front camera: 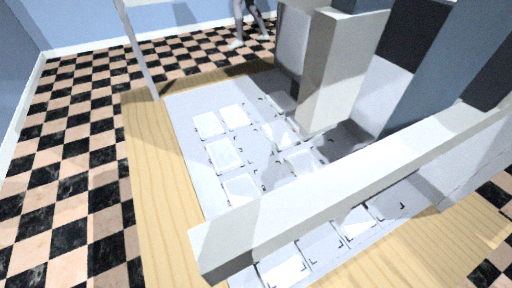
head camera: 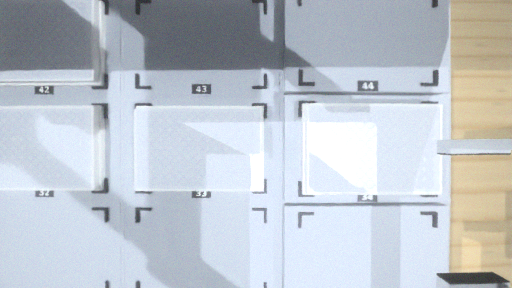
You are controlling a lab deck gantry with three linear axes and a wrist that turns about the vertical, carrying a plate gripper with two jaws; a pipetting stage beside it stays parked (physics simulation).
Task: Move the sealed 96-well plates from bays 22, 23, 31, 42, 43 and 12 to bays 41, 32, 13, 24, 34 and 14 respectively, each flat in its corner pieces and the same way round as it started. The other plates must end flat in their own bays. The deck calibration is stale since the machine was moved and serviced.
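Places are measured from the robot's base along level axes (x ahead, y left, z up), in centimetres.
Where they show: gripper, fingertip midpoint: [front camera: 348, 210] [head camera: 465, 213]; robot's base, link origin: [front camera: 192, 119].
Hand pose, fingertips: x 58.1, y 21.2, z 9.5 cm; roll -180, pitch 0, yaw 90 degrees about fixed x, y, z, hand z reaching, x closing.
Observation:
Things, the pixels of their top centre, and the offset from my fingertips. "*": a spot on its surface instead. Level surfaces: height alone.
- bay 42, surface spot: [head camera: 45, 40] * dx -33.5, dy +14.7, dz -8.0 cm
- bay 32, surface spot: [head camera: 45, 147] * dx -33.5, dy +4.2, dz -8.0 cm
- bay 33, surface spot: [head camera: 200, 150] * dx -18.3, dy +3.8, dz -8.0 cm
- bay 34, surface spot: [head camera: 345, 150] * dx -4.9, dy +3.8, dz -6.6 cm
- deck, surface height: dz -9.5 cm
- wooden table, surface height: dz -10.5 cm
In the head view, pale sealed plates sit in bay 42 [head camera: 45, 40], partly cut off, bay 32 [head camera: 45, 147], bay 33 [head camera: 200, 150] and bay 34 [head camera: 345, 150]. The bay 34 plate looks flat, within its corner pieces. Bays 43 and 44 hold no plate; the visible parts of the bays below 32, 33 and 34 hold none. My gripper [head camera: 472, 212] is open at the right edge, its two jaws apart with no plate between them. In the front view, several plates [front camera: 209, 125] [front camera: 235, 116] [front camera: 223, 155] lie on the deck; their bay labels are too small to read.
The deck [front camera: 182, 110] lies on a wooden table [front camera: 150, 175]. A pale beam [front camera: 320, 185] crosses the front and hides part of the bays. A cream column [front camera: 320, 75] and a blue-grey column [front camera: 450, 60] stand over the right side. A thin post [front camera: 137, 50] stands at the back left.

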